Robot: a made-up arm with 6 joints.
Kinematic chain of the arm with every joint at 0, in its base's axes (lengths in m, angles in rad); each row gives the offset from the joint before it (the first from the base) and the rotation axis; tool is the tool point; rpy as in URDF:
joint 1: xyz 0 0 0.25 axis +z
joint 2: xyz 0 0 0 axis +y
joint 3: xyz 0.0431 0 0.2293 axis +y
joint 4: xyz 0.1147 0 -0.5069 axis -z
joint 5: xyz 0 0 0 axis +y
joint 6: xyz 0.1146 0 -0.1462 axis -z
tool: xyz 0 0 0 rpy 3.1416 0 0
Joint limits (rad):
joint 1: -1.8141..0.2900
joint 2: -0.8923..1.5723
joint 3: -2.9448..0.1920
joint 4: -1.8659..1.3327
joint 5: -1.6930..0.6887
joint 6: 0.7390..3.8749
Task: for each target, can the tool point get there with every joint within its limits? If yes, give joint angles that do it. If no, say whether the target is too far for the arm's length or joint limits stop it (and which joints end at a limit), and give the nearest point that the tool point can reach.
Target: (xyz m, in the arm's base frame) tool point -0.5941 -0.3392 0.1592
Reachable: no: joint limits stop it (at a limit: joint 1, joint 2) | nearest point -0.4218 -0.1996 0.1700 | short by 0.222 m
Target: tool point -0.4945 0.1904 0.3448
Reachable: no: joint limits stop it (at a limit: joint 2, joint 3, joint 4) | nearest point -0.4298 0.1655 0.2442 | short by 0.122 m
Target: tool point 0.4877 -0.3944 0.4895
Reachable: yes | joints -0.8974 0.1427 -1.2866 -0.8260 -1.0446 3.4971
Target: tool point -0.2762 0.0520 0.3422
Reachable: no: joint limits stop it (at a limit: joint 1, joint 2, joint 3, joint 4) | nearest point -0.3078 0.0932 0.2421 | short by 0.113 m
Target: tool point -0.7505 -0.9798 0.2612
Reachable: no: too far | nearest point -0.3506 -0.8070 0.2586 | short by 0.436 m
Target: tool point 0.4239 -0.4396 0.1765
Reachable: yes | joints -0.7869 0.0537 -0.6468 0.0573 -0.6203 1.5964
